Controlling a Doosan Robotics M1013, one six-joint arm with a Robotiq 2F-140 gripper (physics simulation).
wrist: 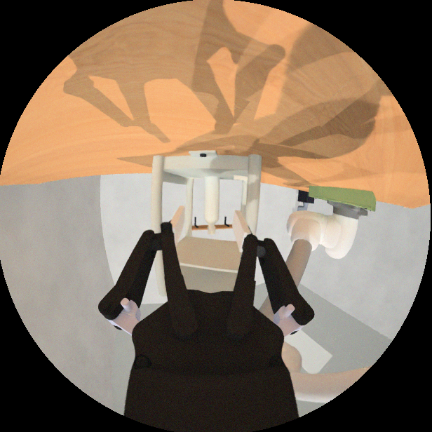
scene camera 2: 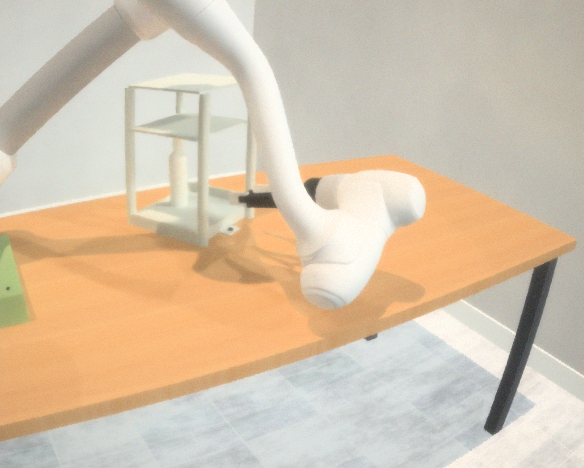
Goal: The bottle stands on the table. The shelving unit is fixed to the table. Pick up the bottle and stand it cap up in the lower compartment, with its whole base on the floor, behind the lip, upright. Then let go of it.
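Frame: origin at the arm's base, x ahead, y left, z up, level; millimetres.
Seen in the pictures: gripper, fingertip midpoint: (scene camera 2: 243, 194).
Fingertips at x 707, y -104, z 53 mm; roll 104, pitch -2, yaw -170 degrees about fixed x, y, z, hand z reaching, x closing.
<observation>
Offsets run from my fingertips to a thing's top centre. "pt": to the spot under its first point. Level surfaces: height alone.
The white bottle {49 mm back, 212 mm left, 92 mm up} (scene camera 2: 178, 175) (wrist: 212, 197) stands upright, cap up, in the lower compartment of the pale shelving unit {37 mm back, 172 mm left, 243 mm up} (scene camera 2: 203, 175) (wrist: 157, 190). Its base rests on the compartment floor, behind the lip; the lip hides part of the base in the wrist view. My gripper (scene camera 2: 238, 198) (wrist: 208, 216) is partly open and empty. It is roughly horizontal, by the open side of the unit, with its fingers pointing at the bottle and a gap between fingertips and bottle. In the wrist view the bottle shows between the two pads, farther off.
The unit's posts and middle shelf frame the opening around the bottle. A small tab with a dark bolt {pt 4 mm ahead, 52 mm left, 105 mm down} (scene camera 2: 230, 229) (wrist: 202, 155) sits at the unit's foot on the wooden table {112 mm down} (scene camera 2: 125, 325) (wrist: 30, 150). A green block (scene camera 2: 11, 305) (wrist: 345, 198) stands at the table's left in the scene view.
</observation>
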